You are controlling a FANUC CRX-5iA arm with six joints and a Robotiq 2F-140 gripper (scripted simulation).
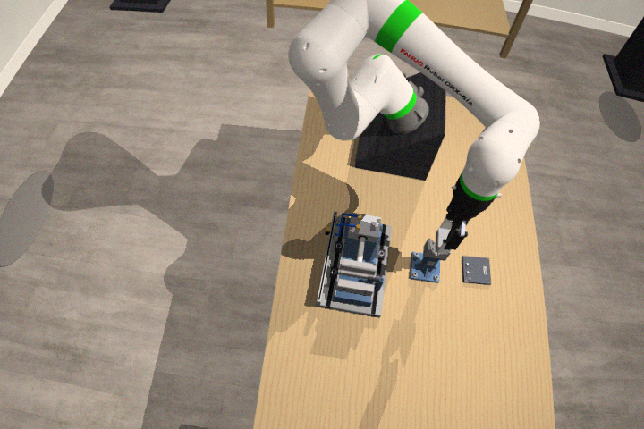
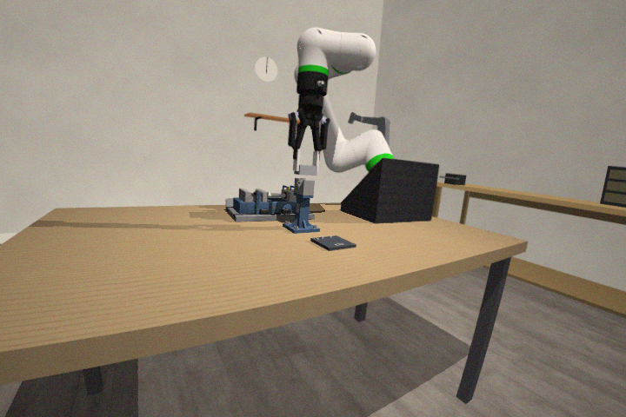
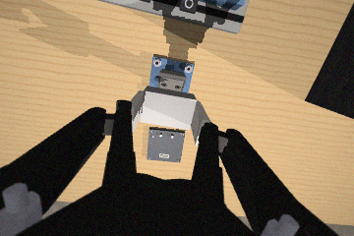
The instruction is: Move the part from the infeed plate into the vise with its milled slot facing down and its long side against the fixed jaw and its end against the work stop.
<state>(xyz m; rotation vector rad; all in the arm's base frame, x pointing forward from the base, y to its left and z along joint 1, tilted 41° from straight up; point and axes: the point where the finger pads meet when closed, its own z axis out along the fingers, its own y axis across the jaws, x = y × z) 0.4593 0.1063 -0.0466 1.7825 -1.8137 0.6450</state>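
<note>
The moving jaw lies 22 cm to the right of my hand, 14 cm below it and 6 cm ahead of it. From my hand the other things lie so: V-block post 16 cm below; then part 3 cm below; then work stop 17 cm to the right, 13 cm below, 10 cm ahead.
</note>
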